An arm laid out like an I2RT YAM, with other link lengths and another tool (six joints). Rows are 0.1 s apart.
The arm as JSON. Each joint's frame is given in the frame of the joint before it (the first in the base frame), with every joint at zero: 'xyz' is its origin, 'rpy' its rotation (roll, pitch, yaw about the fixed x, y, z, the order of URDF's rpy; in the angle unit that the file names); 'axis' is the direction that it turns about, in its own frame. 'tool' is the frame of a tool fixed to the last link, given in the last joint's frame.
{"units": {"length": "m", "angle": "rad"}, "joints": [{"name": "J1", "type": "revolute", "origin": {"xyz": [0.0, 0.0, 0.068], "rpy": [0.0, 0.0, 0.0]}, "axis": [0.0, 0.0, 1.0]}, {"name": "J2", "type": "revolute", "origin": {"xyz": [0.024, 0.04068, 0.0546], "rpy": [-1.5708, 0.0, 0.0]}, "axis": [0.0, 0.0, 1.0]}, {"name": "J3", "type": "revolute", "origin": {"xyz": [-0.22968, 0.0, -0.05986], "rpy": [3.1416, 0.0, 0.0]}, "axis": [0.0, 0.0, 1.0]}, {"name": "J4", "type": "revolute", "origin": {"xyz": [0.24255, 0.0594, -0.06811], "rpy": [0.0, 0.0, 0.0]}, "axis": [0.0, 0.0, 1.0]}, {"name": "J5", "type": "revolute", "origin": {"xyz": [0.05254, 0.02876, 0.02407], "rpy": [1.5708, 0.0, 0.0]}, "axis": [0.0, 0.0, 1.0]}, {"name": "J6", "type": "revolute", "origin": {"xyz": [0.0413, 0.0, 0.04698], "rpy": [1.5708, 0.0, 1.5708]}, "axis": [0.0, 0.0, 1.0]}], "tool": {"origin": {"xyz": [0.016, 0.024, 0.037], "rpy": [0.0, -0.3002, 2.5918]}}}
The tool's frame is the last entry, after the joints.
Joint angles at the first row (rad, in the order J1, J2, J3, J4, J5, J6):
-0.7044, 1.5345, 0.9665, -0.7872, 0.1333, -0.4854
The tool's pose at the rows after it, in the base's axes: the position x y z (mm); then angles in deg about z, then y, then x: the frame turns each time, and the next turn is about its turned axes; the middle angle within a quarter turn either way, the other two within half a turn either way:
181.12 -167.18 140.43 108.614 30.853 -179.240
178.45 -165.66 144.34 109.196 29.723 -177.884
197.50 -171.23 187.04 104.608 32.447 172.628
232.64 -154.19 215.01 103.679 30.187 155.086
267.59 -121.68 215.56 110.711 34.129 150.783
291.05 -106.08 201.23 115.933 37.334 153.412
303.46 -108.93 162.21 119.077 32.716 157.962
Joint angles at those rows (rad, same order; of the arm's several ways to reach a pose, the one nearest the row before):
-0.7021, 1.5379, 0.9669, -0.8013, 0.1333, -0.4850
-0.7021, 1.5356, 0.9791, -0.8433, 0.1410, -0.4847
-0.6987, 1.5020, 1.1362, -0.9188, 0.0498, -0.4656
-0.6411, 1.4861, 1.2438, -0.9138, -0.1967, -0.4667
-0.4808, 1.4960, 1.2438, -0.8105, -0.2008, -0.4675
-0.3813, 1.5616, 1.2438, -0.7284, -0.1268, -0.4690
-0.3763, 1.6985, 1.2438, -0.6952, -0.1318, -0.4713

